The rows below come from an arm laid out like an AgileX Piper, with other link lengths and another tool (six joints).
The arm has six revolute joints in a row. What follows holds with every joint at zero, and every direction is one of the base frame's.
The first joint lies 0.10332 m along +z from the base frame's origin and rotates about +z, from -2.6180 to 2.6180 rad.
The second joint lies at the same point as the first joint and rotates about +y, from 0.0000 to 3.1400 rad.
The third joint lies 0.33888 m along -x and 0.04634 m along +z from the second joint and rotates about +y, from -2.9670 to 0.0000 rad.
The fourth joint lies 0.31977 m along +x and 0.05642 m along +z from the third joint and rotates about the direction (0.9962, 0, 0.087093), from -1.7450 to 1.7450 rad.
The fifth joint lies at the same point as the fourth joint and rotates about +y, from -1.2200 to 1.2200 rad.
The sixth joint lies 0.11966 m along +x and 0.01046 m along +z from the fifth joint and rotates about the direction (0.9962, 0, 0.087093), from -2.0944 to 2.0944 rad.
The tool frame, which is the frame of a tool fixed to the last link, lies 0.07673 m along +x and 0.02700 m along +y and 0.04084 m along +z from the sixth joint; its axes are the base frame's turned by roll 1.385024, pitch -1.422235 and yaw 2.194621 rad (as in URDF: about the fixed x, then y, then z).
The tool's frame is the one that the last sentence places.
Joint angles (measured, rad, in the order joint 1, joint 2, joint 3, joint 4, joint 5, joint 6), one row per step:
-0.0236, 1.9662, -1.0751, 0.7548, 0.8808, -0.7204
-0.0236, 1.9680, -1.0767, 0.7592, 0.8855, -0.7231
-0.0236, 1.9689, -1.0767, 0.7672, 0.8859, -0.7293
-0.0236, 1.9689, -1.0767, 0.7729, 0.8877, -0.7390
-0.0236, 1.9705, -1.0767, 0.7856, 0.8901, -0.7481
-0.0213, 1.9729, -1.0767, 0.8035, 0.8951, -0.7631
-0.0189, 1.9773, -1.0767, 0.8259, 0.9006, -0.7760
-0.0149, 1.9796, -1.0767, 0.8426, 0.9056, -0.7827
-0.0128, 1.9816, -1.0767, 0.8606, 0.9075, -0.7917
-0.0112, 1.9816, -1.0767, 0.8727, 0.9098, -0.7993
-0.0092, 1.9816, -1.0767, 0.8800, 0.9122, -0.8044
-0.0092, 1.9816, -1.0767, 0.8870, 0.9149, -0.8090
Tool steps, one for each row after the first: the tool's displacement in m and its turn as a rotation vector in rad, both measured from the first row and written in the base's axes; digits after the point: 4 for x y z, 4 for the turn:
0.0000, 0.0008, 0.0003, 0.0053, 0.0021, 0.0014
0.0005, 0.0017, 0.0007, 0.0108, -0.0002, 0.0010
0.0004, 0.0025, 0.0015, 0.0152, -0.0042, 0.0060
0.0009, 0.0039, 0.0022, 0.0248, -0.0061, 0.0056
0.0009, 0.0071, 0.0032, 0.0391, -0.0089, 0.0099
0.0012, 0.0107, 0.0039, 0.0569, -0.0085, 0.0093
0.0013, 0.0143, 0.0048, 0.0709, -0.0071, 0.0090
0.0021, 0.0169, 0.0059, 0.0838, -0.0095, 0.0063
0.0026, 0.0189, 0.0074, 0.0929, -0.0127, 0.0064
0.0025, 0.0206, 0.0084, 0.0990, -0.0142, 0.0084
0.0027, 0.0214, 0.0093, 0.1051, -0.0154, 0.0084

